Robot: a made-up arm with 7 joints. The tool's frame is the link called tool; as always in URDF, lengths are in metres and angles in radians. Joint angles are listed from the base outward.
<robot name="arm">
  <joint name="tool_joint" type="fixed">
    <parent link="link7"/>
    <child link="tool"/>
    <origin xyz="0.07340 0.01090 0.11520"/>
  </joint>
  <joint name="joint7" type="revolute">
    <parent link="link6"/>
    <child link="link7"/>
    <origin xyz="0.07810 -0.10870 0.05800"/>
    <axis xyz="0 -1 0"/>
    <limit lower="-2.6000" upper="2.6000"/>
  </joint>
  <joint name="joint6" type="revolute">
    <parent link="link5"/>
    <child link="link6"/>
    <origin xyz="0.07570 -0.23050 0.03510"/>
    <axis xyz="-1 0 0"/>
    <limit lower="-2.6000" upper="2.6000"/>
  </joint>
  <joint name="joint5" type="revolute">
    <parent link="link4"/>
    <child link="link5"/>
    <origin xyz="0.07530 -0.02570 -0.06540"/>
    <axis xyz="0 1 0"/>
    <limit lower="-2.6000" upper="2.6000"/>
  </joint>
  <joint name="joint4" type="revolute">
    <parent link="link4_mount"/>
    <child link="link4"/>
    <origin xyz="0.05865 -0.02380 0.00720"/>
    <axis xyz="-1 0 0"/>
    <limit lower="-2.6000" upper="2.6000"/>
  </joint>
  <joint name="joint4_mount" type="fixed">
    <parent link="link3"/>
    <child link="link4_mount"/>
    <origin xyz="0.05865 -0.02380 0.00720"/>
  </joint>
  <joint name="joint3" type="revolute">
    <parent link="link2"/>
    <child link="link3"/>
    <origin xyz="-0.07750 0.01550 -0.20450"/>
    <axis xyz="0 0 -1"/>
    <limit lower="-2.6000" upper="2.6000"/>
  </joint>
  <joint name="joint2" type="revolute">
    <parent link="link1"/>
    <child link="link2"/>
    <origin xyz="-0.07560 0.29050 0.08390"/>
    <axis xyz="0 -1 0"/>
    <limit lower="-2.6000" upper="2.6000"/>
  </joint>
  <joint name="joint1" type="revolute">
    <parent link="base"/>
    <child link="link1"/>
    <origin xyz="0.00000 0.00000 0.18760"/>
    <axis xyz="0 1 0"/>
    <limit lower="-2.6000" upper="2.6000"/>
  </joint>
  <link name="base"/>
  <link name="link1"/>
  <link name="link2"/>
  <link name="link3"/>
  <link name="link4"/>
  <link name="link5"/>
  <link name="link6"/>
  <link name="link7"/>
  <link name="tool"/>
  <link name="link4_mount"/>
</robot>
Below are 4 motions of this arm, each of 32 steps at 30 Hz.
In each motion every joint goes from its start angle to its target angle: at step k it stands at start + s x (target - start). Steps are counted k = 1, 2, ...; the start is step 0. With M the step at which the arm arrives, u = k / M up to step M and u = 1 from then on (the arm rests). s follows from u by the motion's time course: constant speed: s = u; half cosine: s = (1 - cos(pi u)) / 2; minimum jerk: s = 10 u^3 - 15 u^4 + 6 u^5.
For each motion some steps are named. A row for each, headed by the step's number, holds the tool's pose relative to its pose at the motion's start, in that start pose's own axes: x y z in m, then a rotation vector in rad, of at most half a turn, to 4 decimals.
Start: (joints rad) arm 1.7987 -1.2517 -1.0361 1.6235 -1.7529 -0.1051 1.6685
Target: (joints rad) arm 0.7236 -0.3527 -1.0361 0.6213 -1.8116 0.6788 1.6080
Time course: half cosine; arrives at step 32
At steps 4, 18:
4: 0.0093 0.0086 0.0023 0.0389 0.0043 0.0592
18: 0.0982 0.0928 0.0826 0.5950 -0.2168 0.8752

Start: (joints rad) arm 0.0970 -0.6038 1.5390 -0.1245 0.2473 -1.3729 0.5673
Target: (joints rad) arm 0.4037 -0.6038 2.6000 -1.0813 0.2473 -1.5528 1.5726
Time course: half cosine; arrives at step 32
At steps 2, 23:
2: -0.0037 -0.0038 0.0049 0.0084 -0.0180 -0.0059
23: -0.3067 -0.1583 0.0930 0.8737 -1.3887 -0.4368

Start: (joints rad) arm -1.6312 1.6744 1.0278 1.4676 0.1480 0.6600 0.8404
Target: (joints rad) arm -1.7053 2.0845 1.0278 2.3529 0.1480 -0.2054 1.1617
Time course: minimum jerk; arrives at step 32
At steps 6, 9, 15, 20, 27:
6: -0.0001 -0.0114 0.0054 0.0044 -0.0073 -0.0245
9: -0.0007 -0.0319 0.0155 0.0113 -0.0210 -0.0703
15: -0.0054 -0.0958 0.0511 0.0233 -0.0692 -0.2256
20: -0.0116 -0.1476 0.0853 0.0190 -0.1168 -0.3719
27: -0.0170 -0.1859 0.1142 0.0034 -0.1595 -0.4977

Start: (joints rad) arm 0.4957 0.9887 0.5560 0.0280 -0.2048 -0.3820 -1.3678
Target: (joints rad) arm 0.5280 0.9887 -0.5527 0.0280 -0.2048 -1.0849 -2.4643
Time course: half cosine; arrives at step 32
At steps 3, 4, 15, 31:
3: 0.0116 0.0097 0.0057 -0.0176 0.0324 0.0234
4: 0.0205 0.0174 0.0098 -0.0314 0.0576 0.0411
15: 0.2079 0.2472 0.0307 -0.4503 0.7341 0.3969
31: 0.3008 0.5247 -0.1354 -1.2037 1.6927 0.5899

